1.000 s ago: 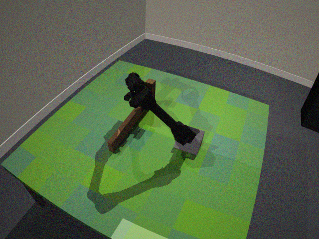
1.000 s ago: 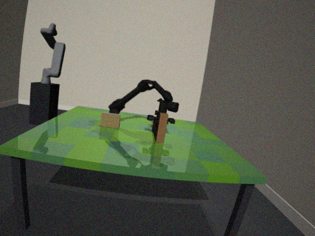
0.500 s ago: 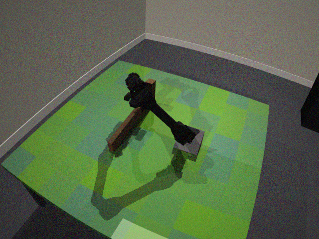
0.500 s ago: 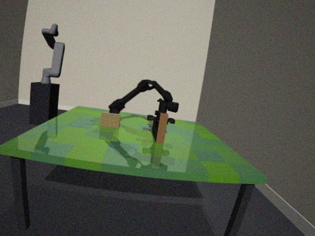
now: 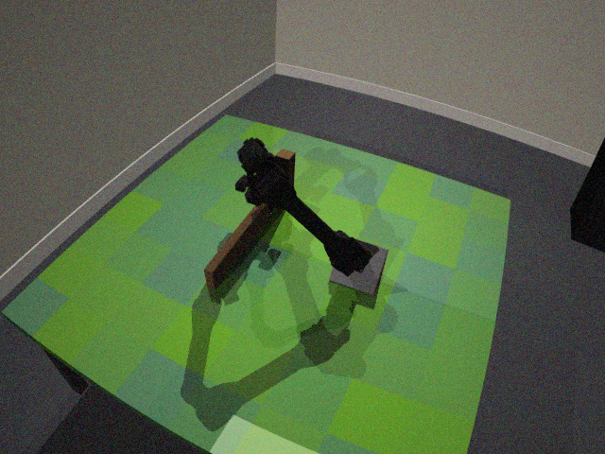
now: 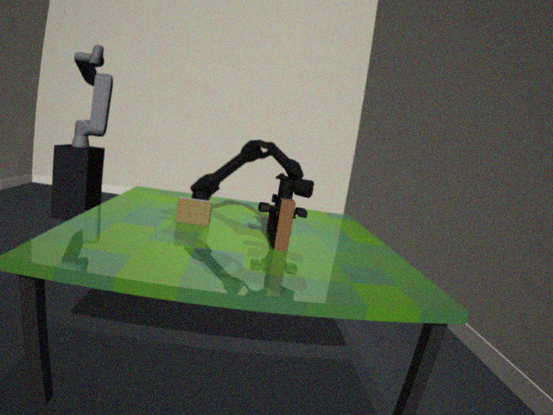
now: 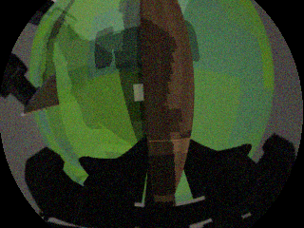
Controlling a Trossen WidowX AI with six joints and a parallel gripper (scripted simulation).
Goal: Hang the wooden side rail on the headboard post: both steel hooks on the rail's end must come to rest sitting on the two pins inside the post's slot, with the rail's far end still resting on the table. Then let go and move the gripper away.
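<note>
My gripper tip is now 12 cm to the left of the headboard post and 5 cm below it.
</note>
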